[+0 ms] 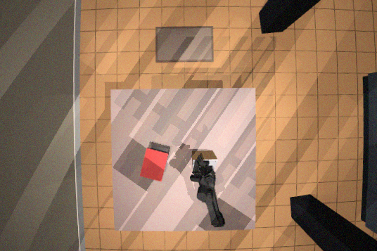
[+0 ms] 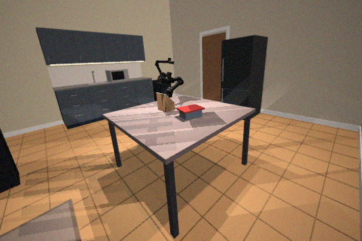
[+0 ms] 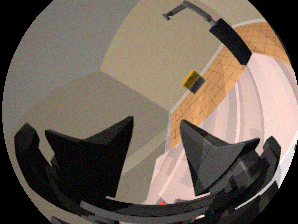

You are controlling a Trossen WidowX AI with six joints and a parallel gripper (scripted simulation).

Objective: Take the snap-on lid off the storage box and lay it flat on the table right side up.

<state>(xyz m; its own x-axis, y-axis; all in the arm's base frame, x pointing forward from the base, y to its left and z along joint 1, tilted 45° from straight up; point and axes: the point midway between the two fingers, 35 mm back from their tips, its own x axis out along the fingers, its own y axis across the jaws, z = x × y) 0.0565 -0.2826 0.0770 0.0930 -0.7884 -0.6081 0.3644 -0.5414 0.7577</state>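
Now: gripper tip 36 cm short of the red lid, 29 cm above it and 13 cm to the right of it. The rest, counted from my gripper tip: storage box 36 cm ahead, 34 cm below, 13 cm to the left.
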